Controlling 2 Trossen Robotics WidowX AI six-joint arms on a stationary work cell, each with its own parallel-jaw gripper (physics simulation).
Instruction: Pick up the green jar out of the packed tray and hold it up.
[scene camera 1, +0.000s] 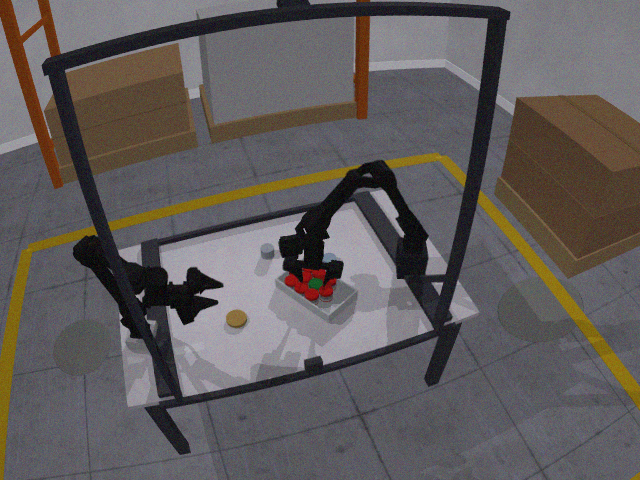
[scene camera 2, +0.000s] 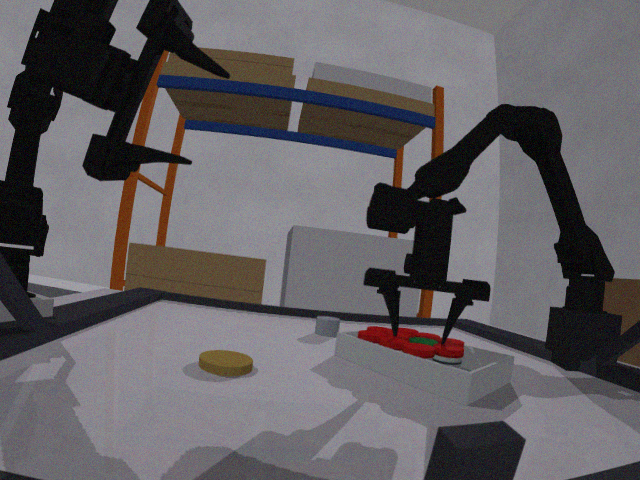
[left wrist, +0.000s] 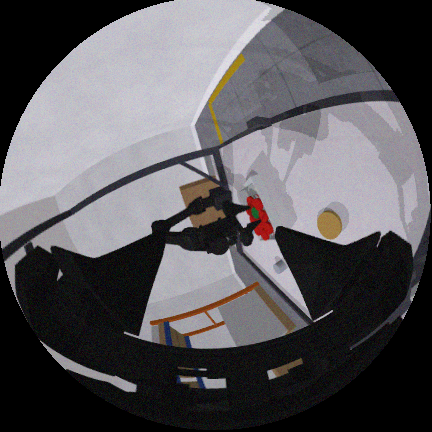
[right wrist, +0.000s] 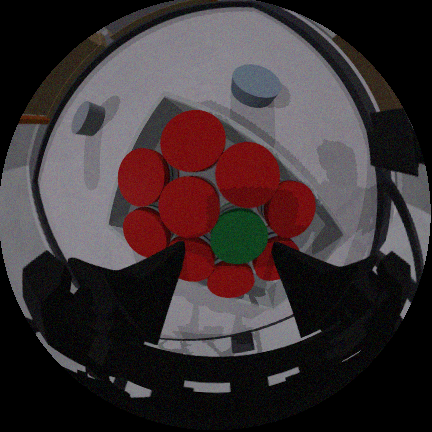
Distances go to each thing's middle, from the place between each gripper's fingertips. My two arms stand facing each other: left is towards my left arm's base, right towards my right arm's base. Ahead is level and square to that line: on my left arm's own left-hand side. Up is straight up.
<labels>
Right now my left hand is 120 mm short of the yellow disc (scene camera 2: 219, 362), 40 mm to the left of it and 270 mm above it. From my left hand the other things lie so: green jar (right wrist: 239, 235) (150 mm ahead, 320 mm to the right, 250 mm below); grey tray (right wrist: 303, 240) (150 mm ahead, 320 mm to the right, 290 mm below); blue-grey cylinder (right wrist: 253, 85) (270 mm ahead, 420 mm to the right, 260 mm below).
The green jar lies 2 cm below my right hand and 1 cm to the right of it. Round my right hand: grey tray (6 cm below, 1 cm to the right); yellow disc (28 cm to the left, 4 cm below, 3 cm behind); blue-grey cylinder (12 cm ahead, 10 cm to the right, 4 cm below).
</labels>
